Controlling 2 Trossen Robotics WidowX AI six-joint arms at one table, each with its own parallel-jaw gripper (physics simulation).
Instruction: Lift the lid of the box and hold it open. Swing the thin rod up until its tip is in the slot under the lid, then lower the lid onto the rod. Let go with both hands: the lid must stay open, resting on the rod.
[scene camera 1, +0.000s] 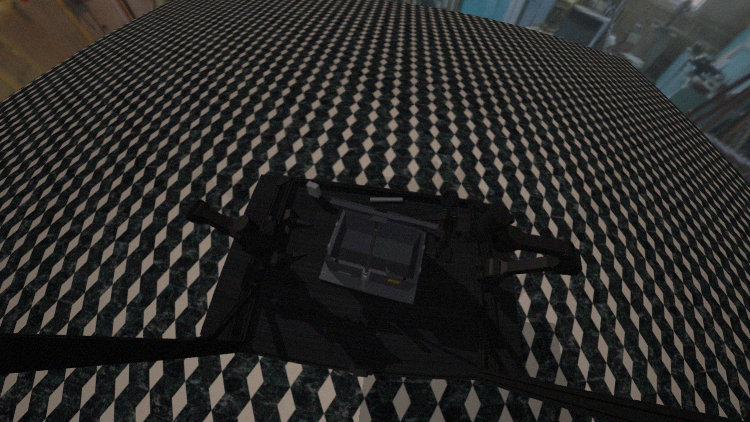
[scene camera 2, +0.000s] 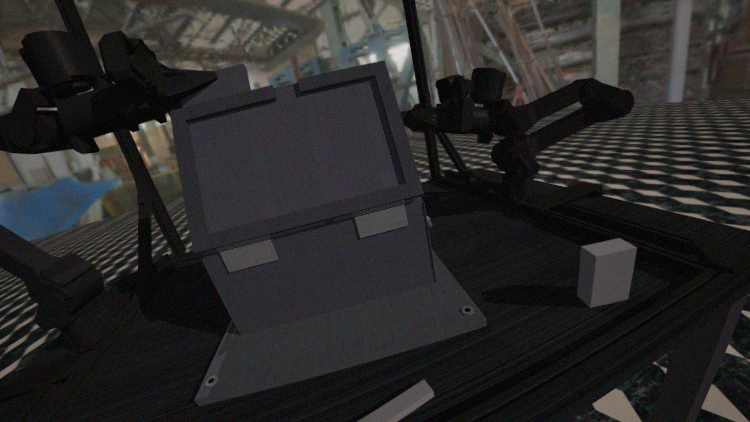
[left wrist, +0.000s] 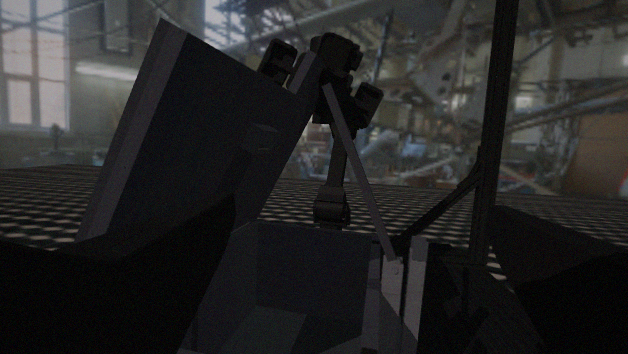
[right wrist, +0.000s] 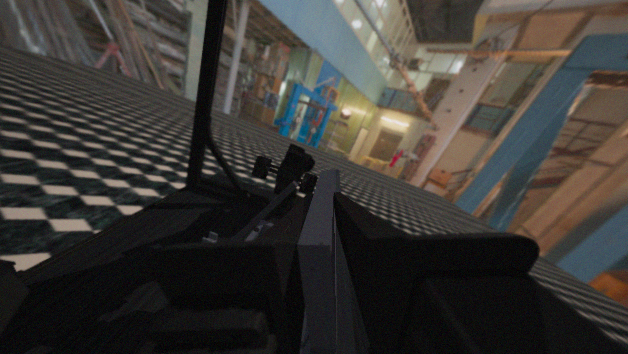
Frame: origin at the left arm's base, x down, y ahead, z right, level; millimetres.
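Seen in the pictures: left gripper, fingertip midpoint: (scene camera 1: 310, 239) (left wrist: 359, 210) (right wrist: 284, 178); right gripper, fingertip midpoint: (scene camera 1: 415, 222) (scene camera 2: 219, 78) (left wrist: 316, 68) (right wrist: 323, 199); left arm's base, link origin: (scene camera 1: 261, 250) (scene camera 2: 518, 196) (right wrist: 280, 207); right arm's base, link origin: (scene camera 1: 483, 278) (scene camera 2: 96, 337).
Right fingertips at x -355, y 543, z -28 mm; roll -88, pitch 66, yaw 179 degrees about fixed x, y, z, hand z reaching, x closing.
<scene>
Offsets run from my right fingertips to a thing's top centre. "*": to the spot under its first point. Level surfaces: height alone.
The grey box (scene camera 1: 365, 285) (scene camera 2: 331, 268) stands on the dark mat with its lid (scene camera 2: 290, 155) (left wrist: 207, 123) (right wrist: 321, 189) raised steeply. My right gripper (left wrist: 316, 68) (scene camera 2: 206, 79) (right wrist: 323, 199) is shut on the lid's free edge near one corner. The thin rod (left wrist: 355, 168) (right wrist: 272, 205) leans up from the box's base to the lid's edge beside the right gripper; I cannot tell whether its tip sits in the slot. My left gripper (scene camera 2: 411, 117) (right wrist: 284, 178) is open and empty, off the lid's side, touching nothing.
A small light block @(dy -390, dx +298, dz -281 mm) (scene camera 1: 313, 188) (scene camera 2: 583, 272) and a flat light strip @(dy -59, dx +364, dz -298 mm) (scene camera 1: 386, 199) (scene camera 2: 403, 402) lie on the black mat @(dx +374 mm) (scene camera 1: 290, 335) behind the box. A black upright post @(* dy -503, dx +46, dz +403 mm) (scene camera 2: 415, 84) (right wrist: 204, 105) rises at the mat's edge. Checkered floor surrounds the mat.
</scene>
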